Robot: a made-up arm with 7 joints. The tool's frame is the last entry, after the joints.
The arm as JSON. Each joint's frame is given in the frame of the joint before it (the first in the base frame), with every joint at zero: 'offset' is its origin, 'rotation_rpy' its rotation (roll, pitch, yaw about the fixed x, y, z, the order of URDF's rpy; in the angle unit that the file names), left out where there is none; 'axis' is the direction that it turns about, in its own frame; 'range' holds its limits. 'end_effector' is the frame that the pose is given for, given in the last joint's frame.
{
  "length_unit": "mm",
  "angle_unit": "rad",
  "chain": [
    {
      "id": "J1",
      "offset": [
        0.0,
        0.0,
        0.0
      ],
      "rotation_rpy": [
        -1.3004,
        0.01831,
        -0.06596
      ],
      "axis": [
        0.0,
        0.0,
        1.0
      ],
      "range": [
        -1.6,
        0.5
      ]
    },
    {
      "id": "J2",
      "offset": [
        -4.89,
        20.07,
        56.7
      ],
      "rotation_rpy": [
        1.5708,
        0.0,
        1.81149
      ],
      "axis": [
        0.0,
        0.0,
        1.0
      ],
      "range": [
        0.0,
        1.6
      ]
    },
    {
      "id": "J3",
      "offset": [
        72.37,
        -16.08,
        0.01
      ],
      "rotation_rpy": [
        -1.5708,
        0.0,
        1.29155
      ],
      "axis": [
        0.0,
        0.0,
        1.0
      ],
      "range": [
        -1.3,
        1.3
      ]
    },
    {
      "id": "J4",
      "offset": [
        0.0,
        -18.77,
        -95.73
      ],
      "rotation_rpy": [
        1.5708,
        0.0,
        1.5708
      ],
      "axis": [
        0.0,
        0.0,
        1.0
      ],
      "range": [
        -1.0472,
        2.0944
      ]
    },
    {
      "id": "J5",
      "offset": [
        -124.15,
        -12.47,
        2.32
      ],
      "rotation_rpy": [
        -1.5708,
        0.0,
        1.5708
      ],
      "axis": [
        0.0,
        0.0,
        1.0
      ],
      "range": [
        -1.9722,
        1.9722
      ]
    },
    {
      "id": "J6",
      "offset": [
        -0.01,
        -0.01,
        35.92
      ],
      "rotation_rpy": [
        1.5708,
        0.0,
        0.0
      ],
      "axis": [
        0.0,
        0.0,
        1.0
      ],
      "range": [
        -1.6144,
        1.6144
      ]
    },
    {
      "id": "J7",
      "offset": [
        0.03,
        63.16,
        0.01
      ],
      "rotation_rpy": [
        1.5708,
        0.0,
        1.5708
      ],
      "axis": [
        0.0,
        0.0,
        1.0
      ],
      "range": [
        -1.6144,
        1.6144
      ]
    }
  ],
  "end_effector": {
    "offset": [
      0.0,
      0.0,
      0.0
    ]
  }
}
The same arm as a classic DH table. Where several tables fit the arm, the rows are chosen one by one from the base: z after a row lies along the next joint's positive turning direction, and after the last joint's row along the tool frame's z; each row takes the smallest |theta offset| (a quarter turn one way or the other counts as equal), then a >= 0, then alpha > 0; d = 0 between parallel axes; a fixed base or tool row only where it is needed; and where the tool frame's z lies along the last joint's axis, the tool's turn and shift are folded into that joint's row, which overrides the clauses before.
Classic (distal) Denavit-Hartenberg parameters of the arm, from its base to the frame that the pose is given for. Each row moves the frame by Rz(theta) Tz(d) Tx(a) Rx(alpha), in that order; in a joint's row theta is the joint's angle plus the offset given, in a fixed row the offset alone. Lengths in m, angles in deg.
base (fixed): d 0, theta_offset -4.07, a 0, alpha -74.51
J1: d 0.0567, theta_offset -75.12, a -0.0207, alpha -90
J2: d 0, theta_offset 74, a -0.0045, alpha 90
J3: d -0.1697, theta_offset 90, a 0.0188, alpha -90
J4: d 0.0023, theta_offset 90, a 0.0125, alpha 90
J5: d 0.1601, theta_offset 0, a 0, alpha -90
J6: d 0, theta_offset -90, a 0.0632, alpha 90
J7: d 0, theta_offset 0, a 0, alpha 0
Joint limits (deg, base to tool): -91.67..28.65 0..91.67 -74.48..74.48 -60..120 -113..113 -92.5..92.5 -92.5..92.5

